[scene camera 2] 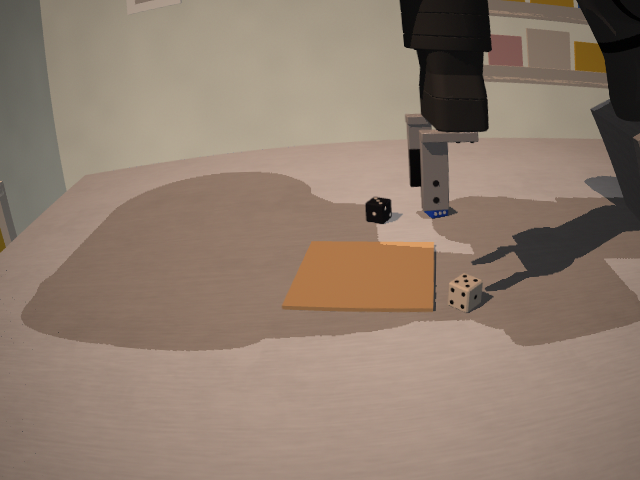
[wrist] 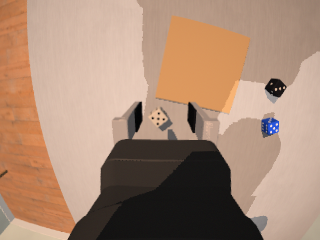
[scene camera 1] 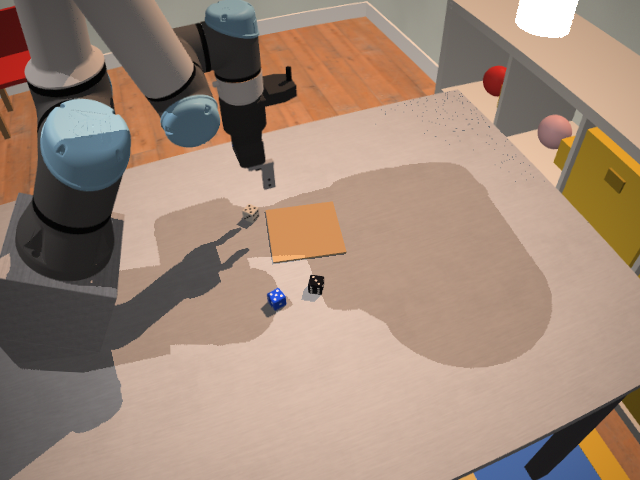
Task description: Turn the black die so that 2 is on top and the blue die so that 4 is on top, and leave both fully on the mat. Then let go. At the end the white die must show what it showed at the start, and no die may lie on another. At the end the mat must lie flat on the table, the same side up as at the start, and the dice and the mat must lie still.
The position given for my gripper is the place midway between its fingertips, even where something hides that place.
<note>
I see my gripper [scene camera 2: 428,196] and an orange mat [scene camera 2: 349,276].
The orange mat also shows in the wrist view [wrist: 202,63] and in scene camera 1 [scene camera 1: 301,232]. My gripper shows as well in the wrist view [wrist: 165,111] and in scene camera 1 [scene camera 1: 264,177].
</note>
